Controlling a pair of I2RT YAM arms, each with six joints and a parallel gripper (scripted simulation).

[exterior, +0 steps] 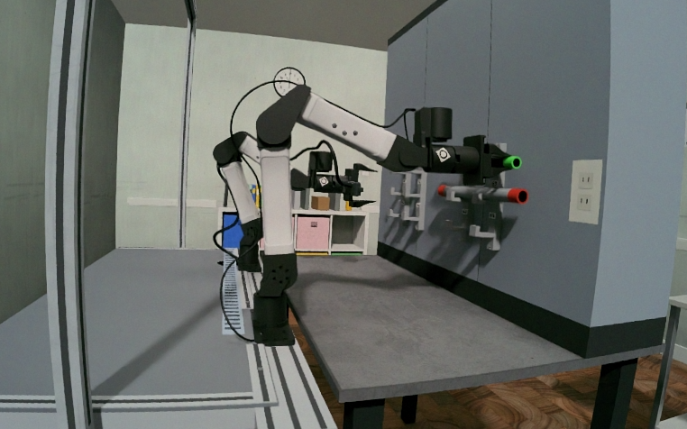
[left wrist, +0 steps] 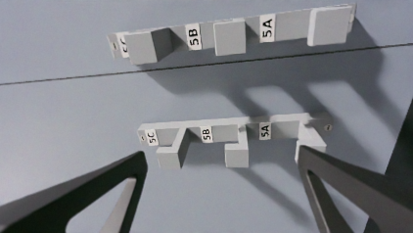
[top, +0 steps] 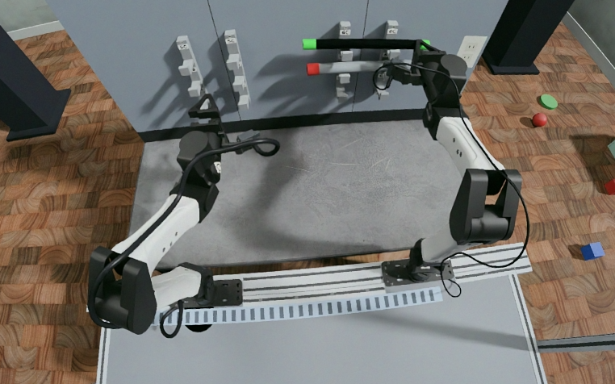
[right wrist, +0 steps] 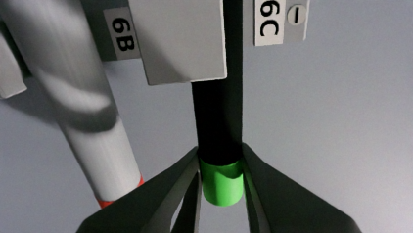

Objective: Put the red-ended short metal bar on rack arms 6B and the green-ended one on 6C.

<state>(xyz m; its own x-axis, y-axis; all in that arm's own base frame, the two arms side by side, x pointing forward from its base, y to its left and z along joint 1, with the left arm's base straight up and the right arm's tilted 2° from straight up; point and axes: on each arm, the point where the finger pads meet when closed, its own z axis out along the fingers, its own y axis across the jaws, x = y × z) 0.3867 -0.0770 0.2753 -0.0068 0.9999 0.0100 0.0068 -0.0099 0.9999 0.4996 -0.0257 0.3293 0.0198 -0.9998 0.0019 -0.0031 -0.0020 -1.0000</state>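
Observation:
Now: right hand 12 cm to the right of the red-ended bar, 7 cm above it and 1 cm short of it. The rest, counted from my right hand: outlet plate: 18 cm to the right, 5 cm below, 4 cm ahead; then rack strip: 19 cm to the left, 8 cm below, 1 cm ahead; then green-ended bar: 13 cm to the left, 1 cm ahead.

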